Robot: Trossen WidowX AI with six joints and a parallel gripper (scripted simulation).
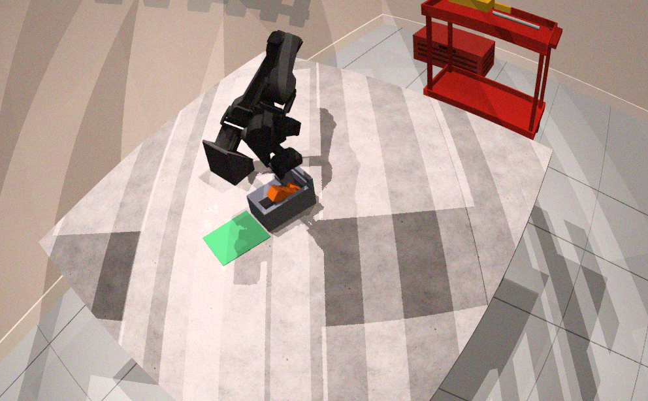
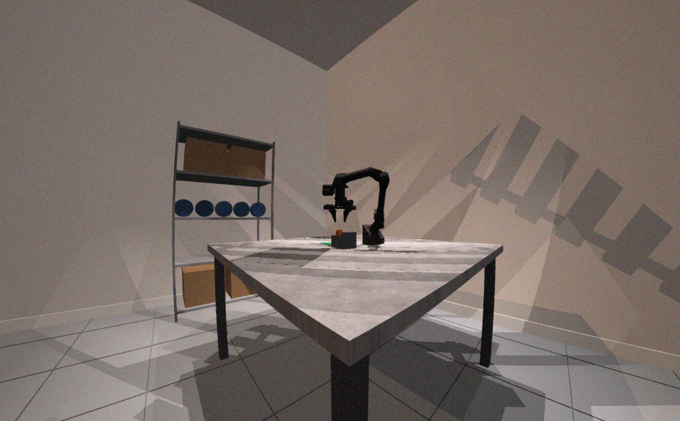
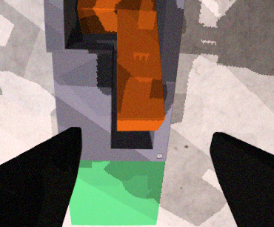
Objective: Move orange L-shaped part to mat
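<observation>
The orange L-shaped part lies 100 mm below my gripper tip and 40 mm to the left of it. Round my gripper tip: green mat 160 mm below, 130 mm to the right, 70 mm behind.
</observation>
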